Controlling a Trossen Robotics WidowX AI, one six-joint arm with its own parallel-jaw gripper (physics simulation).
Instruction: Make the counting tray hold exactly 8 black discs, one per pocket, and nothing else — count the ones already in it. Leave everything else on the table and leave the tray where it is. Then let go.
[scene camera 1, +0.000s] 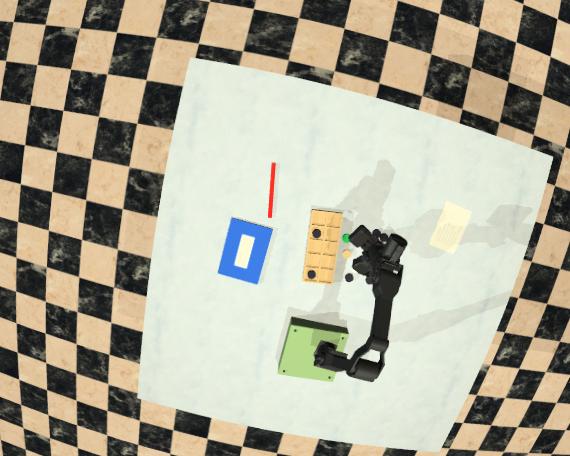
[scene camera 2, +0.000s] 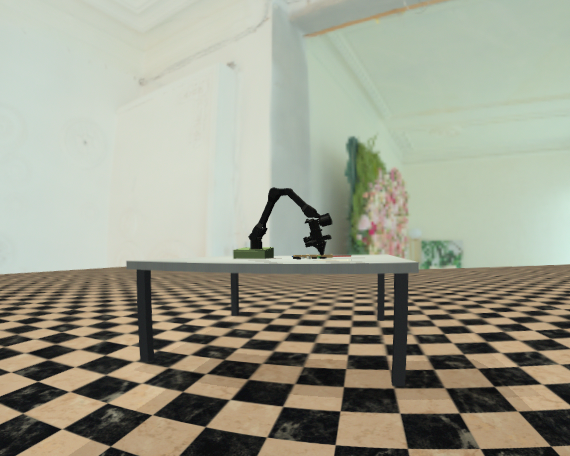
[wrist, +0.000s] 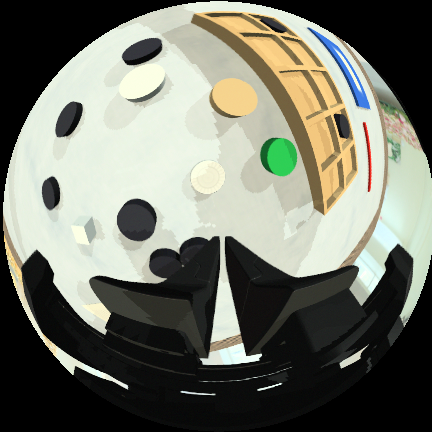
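The orange counting tray (scene camera 1: 327, 247) (wrist: 302, 82) has black discs in two pockets: one disc (scene camera 1: 316, 233) (wrist: 342, 126) near one end, another (scene camera 1: 311, 274) (wrist: 274, 25) at the opposite end. Its other pockets look empty. Several loose black discs lie beside it; in the wrist view one (wrist: 142, 51) is at the top, one (wrist: 69, 119) and another (wrist: 51, 193) at the left, one (wrist: 136, 220) nearer the fingers. Two more, one (wrist: 165, 262) beside the other (wrist: 192, 247), are partly hidden by the left finger. My gripper (scene camera 2: 322, 254) (wrist: 221, 241) is shut and empty, low over the table beside the tray.
A green disc (scene camera 1: 346, 238) (wrist: 278, 156), tan disc (scene camera 1: 346, 254) (wrist: 234, 97), white disc (wrist: 142, 81), ridged cream disc (wrist: 207, 176) and pale cube (wrist: 83, 230) lie nearby. Beyond the tray are a blue frame (scene camera 1: 226, 250) and red stick (scene camera 1: 271, 190). A yellow note (scene camera 1: 450, 227) lies right.
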